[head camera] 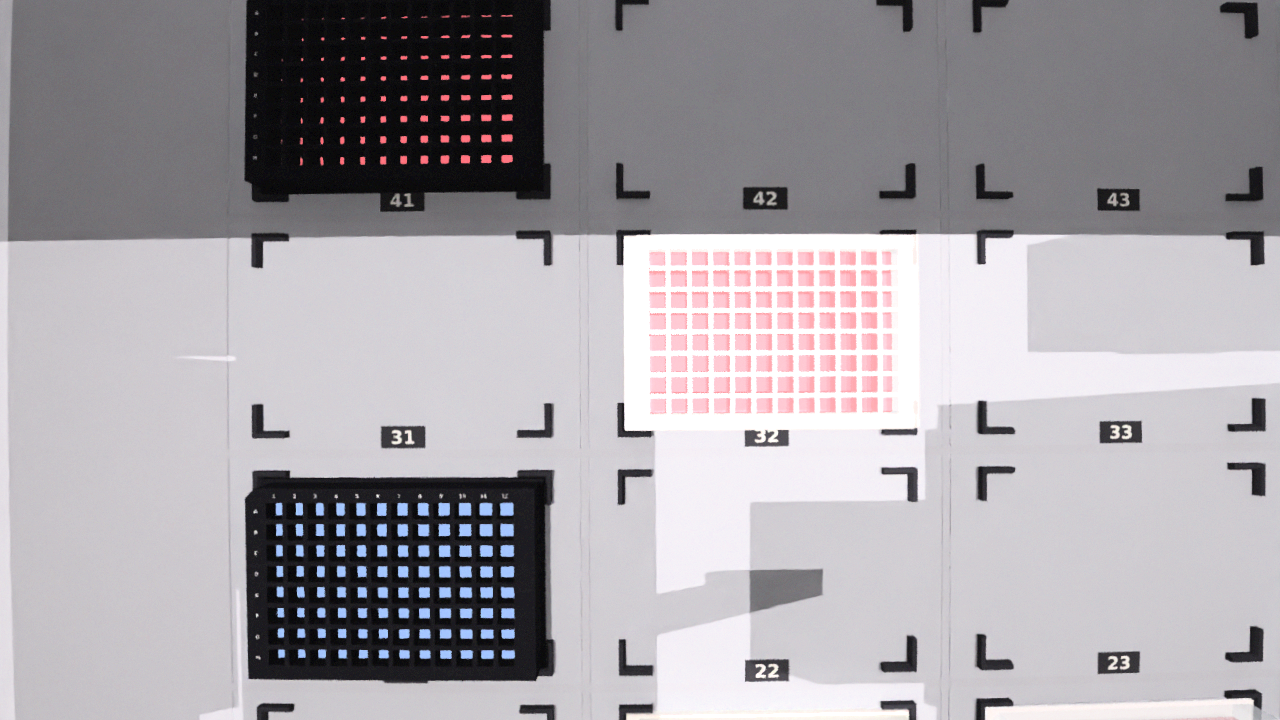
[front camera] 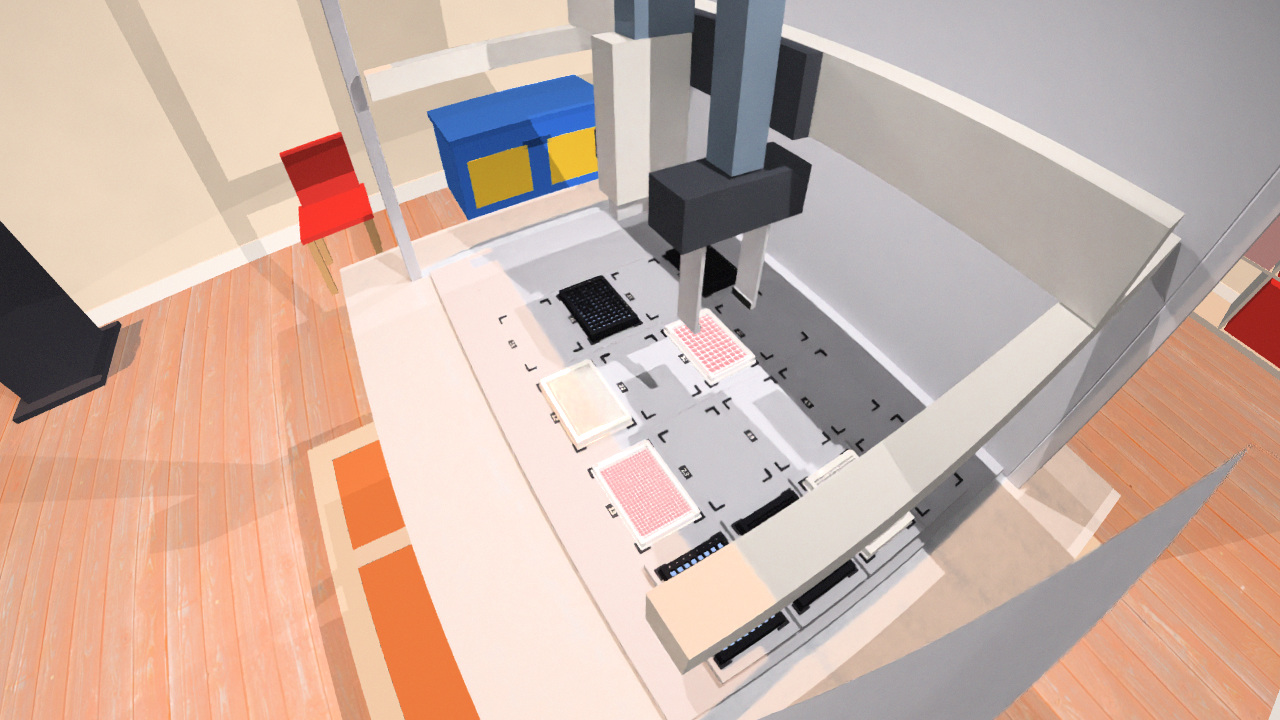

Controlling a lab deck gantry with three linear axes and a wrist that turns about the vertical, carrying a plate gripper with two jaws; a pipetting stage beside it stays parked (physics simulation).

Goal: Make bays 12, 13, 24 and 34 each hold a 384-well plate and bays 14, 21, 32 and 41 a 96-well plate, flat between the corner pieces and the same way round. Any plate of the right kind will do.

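Places are measured from the robot's base along level axes (x ahead, y up, z right), in millimetres.
Where they show: gripper, fingertip midpoint: (front camera: 716, 311); robot's base, origin of the base link: (front camera: 500, 319).
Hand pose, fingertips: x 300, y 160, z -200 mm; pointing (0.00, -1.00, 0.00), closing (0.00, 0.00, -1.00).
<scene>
Each offset is from my fingertips to the top centre of the thing. "*": to the spot under its first point.
My gripper (front camera: 719, 315) is open and empty, its jaws hanging near bay 32; they do not show in the head view. A white 96-well plate with pink wells @[dx -72, dy -146, dz -57 mm] (front camera: 713, 345) (head camera: 774, 331) is in bay 32. Black 96-well plates are in bay 41 @[* dx -199, dy -146, dz -170 mm] (front camera: 718, 272) (head camera: 393, 98) and bay 21 @[* dx -233, dy -150, dz +51 mm] (front camera: 597, 306) (head camera: 391, 582). A cream plate @[dx -72, dy -146, dz +157 mm] (front camera: 586, 400) is in bay 12, and a white 384-well plate with pink wells @[dx +92, dy -146, dz +157 mm] (front camera: 646, 492) in bay 13. The beam partly hides a black plate with blue wells @[* dx +203, dy -132, dz +160 mm] (front camera: 693, 557) in bay 14, a black plate @[* dx +201, dy -132, dz +55 mm] (front camera: 765, 511) in bay 24 and a whitish plate @[* dx +204, dy -133, dz -57 mm] (front camera: 833, 469) in bay 34.
A thick beige beam (front camera: 895, 465) crosses above the near bays. The pale parked pipetting stage (front camera: 646, 116) stands left of the gripper column. Corner pieces and labels show for bays 22, 23, 31, 33, 42 and 43 in the head view. A grey wall bounds the back.
</scene>
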